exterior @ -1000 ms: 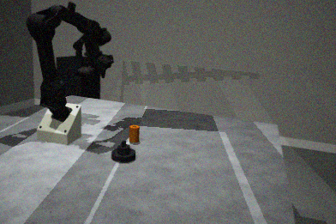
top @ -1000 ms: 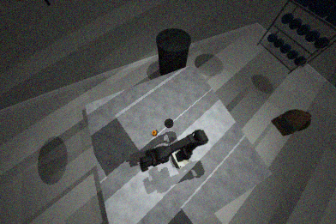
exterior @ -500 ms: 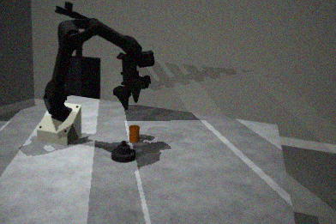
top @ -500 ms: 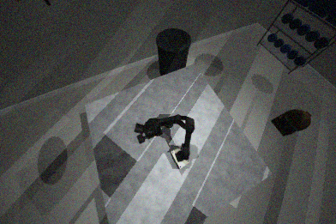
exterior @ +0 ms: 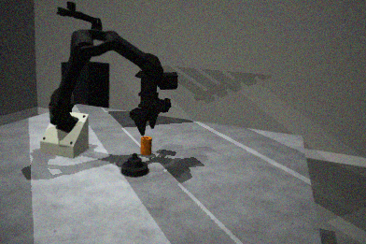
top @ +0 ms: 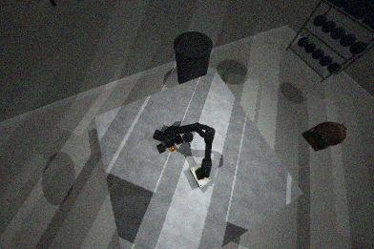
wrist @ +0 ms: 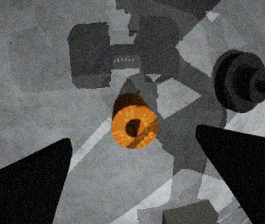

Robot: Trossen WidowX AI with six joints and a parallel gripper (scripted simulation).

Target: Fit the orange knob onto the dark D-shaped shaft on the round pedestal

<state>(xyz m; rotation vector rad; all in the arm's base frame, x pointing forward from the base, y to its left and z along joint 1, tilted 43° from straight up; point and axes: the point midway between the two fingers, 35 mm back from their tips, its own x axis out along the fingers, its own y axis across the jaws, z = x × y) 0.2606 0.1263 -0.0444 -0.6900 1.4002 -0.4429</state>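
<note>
The orange knob is 5 cm below my gripper tip. Round my gripper tip: round pedestal: 16 cm to the right, 5 cm below, 4 cm ahead.
</note>
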